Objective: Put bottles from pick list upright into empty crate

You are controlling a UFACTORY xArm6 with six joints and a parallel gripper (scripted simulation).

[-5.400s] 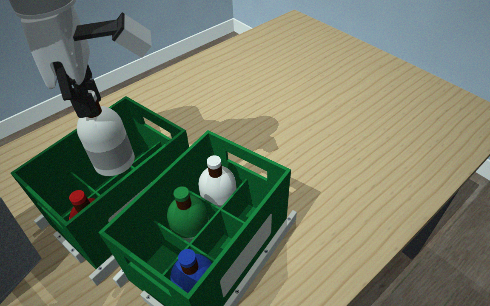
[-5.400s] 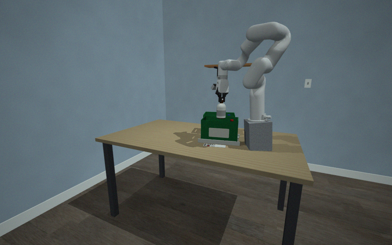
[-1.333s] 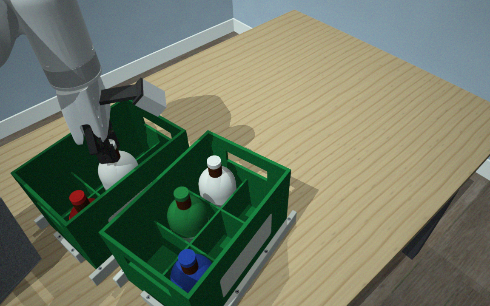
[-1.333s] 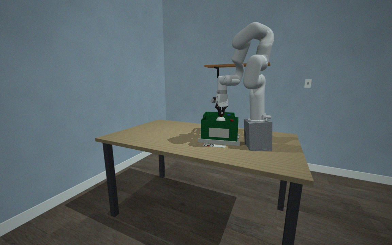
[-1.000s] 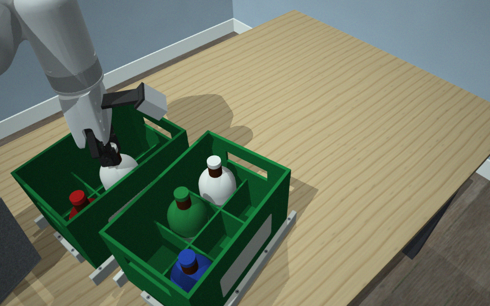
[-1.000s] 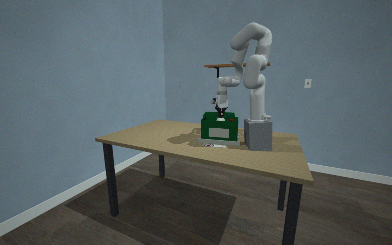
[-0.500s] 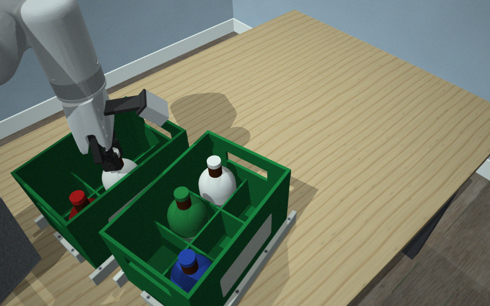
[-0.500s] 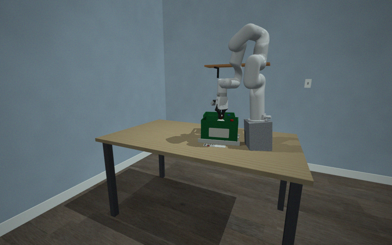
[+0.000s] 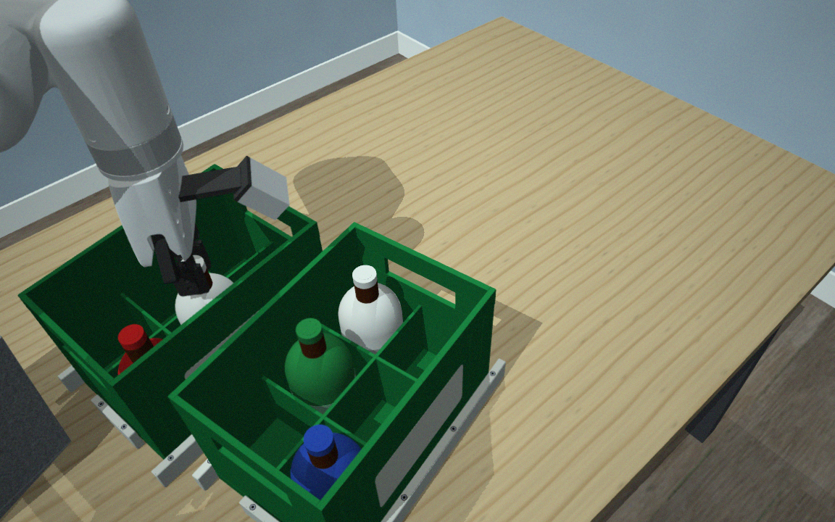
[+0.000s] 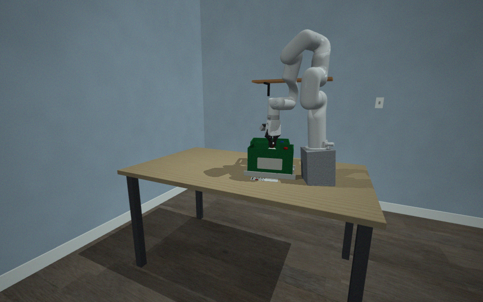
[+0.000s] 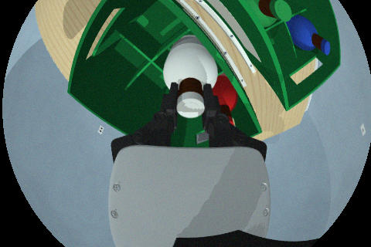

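My gripper is now 100 mm above the red-label bottle, 80 mm past it and 30 mm to the left of it. From my hand the other things lie so: blue bottle: 230 mm to the right, 100 mm below, 40 mm ahead; pick list: 180 mm to the left, 180 mm below, 50 mm behind; green bottle: 120 mm to the right, 100 mm below, 80 mm ahead.
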